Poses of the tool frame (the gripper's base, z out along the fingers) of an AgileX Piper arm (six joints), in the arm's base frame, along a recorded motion.
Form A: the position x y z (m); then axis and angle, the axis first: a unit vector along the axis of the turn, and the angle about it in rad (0 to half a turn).
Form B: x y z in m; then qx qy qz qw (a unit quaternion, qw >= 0). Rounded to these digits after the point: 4 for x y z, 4 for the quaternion.
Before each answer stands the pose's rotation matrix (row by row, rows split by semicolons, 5 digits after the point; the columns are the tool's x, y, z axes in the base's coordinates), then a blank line. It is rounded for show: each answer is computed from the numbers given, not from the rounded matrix.
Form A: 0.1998 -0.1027 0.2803 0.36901 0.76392 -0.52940 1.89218
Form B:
-0.13670 0.87323 0.46774; -0.13136 0.45203 -0.88228; -0.98186 -0.18205 0.05291

0.1998 -0.1027 0.2803 0.2993 0.6196 -0.4294 0.5849
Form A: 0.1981 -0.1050 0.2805 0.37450 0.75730 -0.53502 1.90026
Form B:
-0.13791 0.88161 0.45138; -0.13088 0.43552 -0.89062; -0.98176 -0.18190 0.05532

0.1981 -0.1050 0.2805 0.3047 0.6161 -0.4352 0.5816
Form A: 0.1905 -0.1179 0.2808 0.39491 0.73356 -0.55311 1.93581
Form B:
-0.14534 0.90977 0.38883; -0.12357 0.37324 -0.91947; -0.98163 -0.18168 0.05818

0.1905 -0.1179 0.2808 0.3253 0.6042 -0.4556 0.5670
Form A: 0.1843 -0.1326 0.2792 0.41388 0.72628 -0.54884 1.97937
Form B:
-0.15795 0.92368 0.34910; -0.08365 0.33975 -0.93679; -0.98390 -0.17717 0.02360

0.1843 -0.1326 0.2792 0.3459 0.6071 -0.4587 0.5490
